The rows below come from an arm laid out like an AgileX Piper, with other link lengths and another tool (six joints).
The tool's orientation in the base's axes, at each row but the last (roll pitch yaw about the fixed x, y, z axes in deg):
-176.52 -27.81 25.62
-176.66 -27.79 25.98
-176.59 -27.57 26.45
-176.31 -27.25 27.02
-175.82 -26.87 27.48
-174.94 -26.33 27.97
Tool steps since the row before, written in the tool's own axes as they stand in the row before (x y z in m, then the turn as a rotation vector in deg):
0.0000 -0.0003 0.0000 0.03 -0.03 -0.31
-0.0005 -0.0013 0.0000 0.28 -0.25 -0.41
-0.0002 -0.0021 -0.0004 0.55 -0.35 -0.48
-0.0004 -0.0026 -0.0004 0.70 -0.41 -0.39
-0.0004 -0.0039 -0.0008 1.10 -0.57 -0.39
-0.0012 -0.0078 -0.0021 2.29 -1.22 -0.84
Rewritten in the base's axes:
-0.0001 0.0003 0.0000 -0.11 -0.04 0.29
-0.0010 0.0010 -0.0002 -0.05 0.22 0.51
-0.0013 0.0017 0.0004 0.09 0.40 0.70
-0.0017 0.0020 0.0003 0.21 0.54 0.69
-0.0025 0.0030 0.0008 0.45 0.84 0.88
-0.0056 0.0056 0.0020 0.91 1.77 1.86

